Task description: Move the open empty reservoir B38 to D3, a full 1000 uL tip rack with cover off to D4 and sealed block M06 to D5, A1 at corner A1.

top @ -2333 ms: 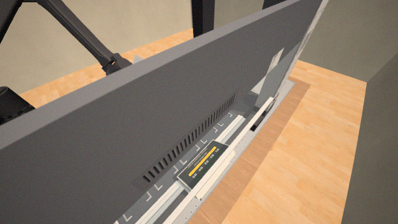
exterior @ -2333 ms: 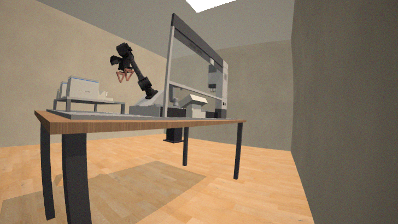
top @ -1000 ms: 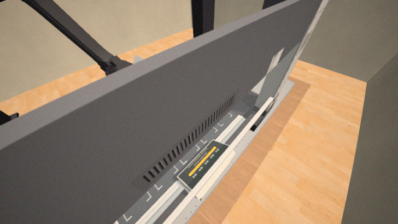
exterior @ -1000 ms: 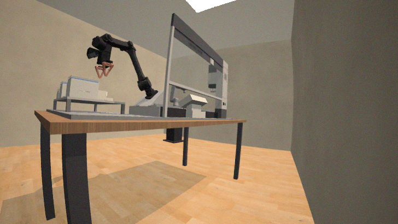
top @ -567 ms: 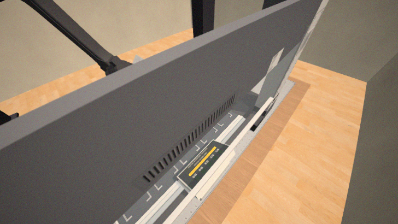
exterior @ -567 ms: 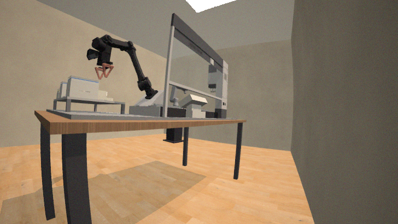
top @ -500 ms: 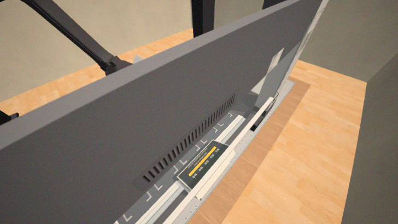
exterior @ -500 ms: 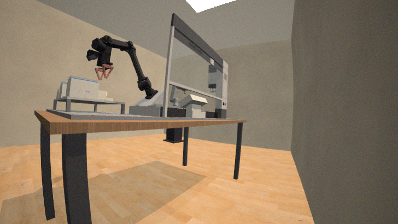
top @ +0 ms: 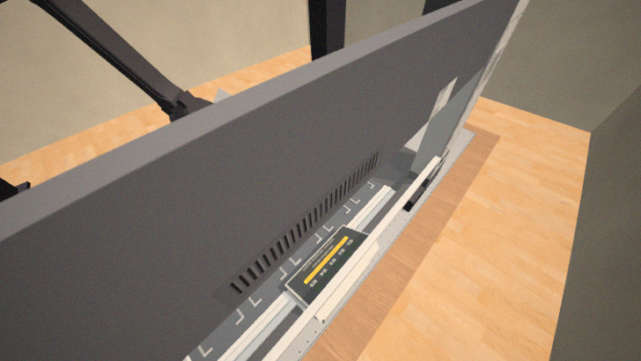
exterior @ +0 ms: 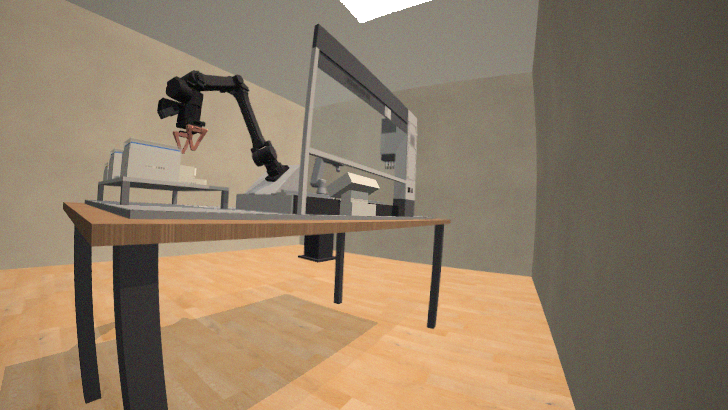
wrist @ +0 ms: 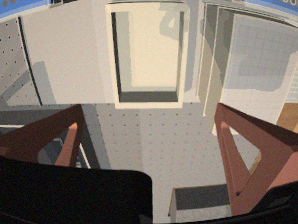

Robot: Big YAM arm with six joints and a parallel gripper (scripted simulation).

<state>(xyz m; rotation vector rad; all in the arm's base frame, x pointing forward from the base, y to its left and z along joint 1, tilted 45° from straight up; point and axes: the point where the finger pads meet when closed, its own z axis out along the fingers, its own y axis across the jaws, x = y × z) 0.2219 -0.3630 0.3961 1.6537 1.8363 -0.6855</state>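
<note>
Now: hand 12 cm above the cream one-well reservoir. Round my hand: pale sealed deep-well block (11 cm behind, 7 cm below, 1 cm to the right); then shelf (13 cm below, 7 cm to the right, 5 cm behind); then shelf label (19 cm below, 9 cm to the left, 6 cm behind).
</note>
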